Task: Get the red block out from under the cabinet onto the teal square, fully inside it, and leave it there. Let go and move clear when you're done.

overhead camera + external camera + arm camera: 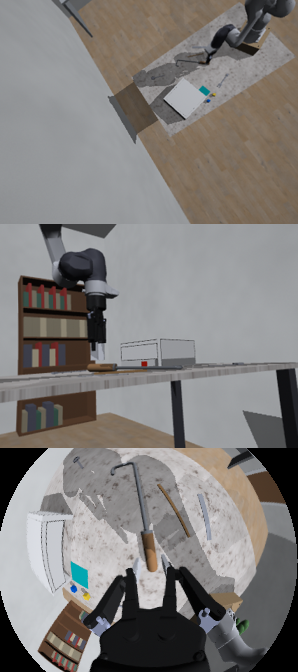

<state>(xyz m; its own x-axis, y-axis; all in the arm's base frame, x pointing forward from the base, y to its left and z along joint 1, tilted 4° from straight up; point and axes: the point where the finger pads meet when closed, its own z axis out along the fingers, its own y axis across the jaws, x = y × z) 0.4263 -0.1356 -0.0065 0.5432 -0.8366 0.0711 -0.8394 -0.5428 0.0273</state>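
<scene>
Now: the hooked tool 110 mm ahead of my hand, 100 mm to the right of it and 70 mm below it. Also, from my hand: wooden stick: 10 mm behind, 150 mm to the right, 80 mm below; then wrench: 20 mm ahead, 260 mm to the left, 80 mm below; then grey bar: 100 mm behind, 190 mm to the right, 80 mm below.
</scene>
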